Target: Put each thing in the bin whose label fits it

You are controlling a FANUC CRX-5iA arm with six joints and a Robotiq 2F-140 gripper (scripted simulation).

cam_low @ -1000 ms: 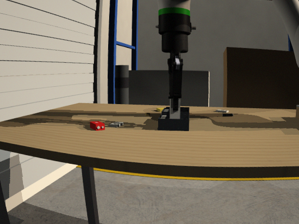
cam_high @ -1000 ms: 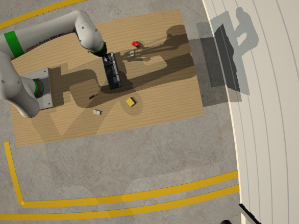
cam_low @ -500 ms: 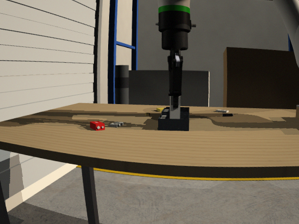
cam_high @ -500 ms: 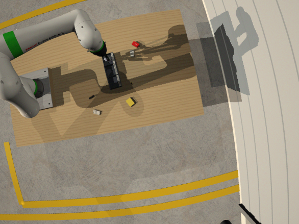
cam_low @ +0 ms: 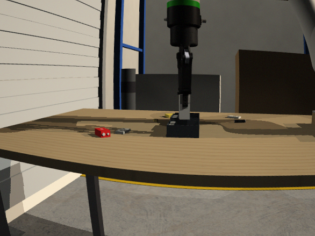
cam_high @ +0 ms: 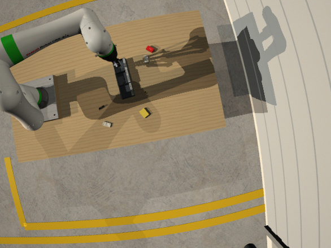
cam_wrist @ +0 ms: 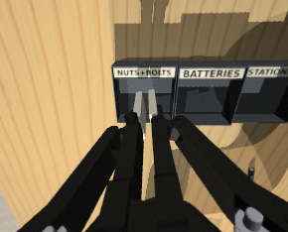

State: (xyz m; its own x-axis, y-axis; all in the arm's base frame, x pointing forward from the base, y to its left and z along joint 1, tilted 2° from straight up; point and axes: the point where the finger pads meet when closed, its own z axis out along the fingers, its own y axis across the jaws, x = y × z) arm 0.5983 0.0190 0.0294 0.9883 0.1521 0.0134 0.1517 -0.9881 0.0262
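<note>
Now: hand 60 mm short of the yellow pad, 330 mm to the left of it and 70 mm above it. Also, from my hand: nut 100 mm ahead, 210 mm to the right, 70 mm below; red battery 210 mm ahead, 60 mm to the left, 70 mm below; black three-part bin 80 mm to the right, 60 mm below.
</note>
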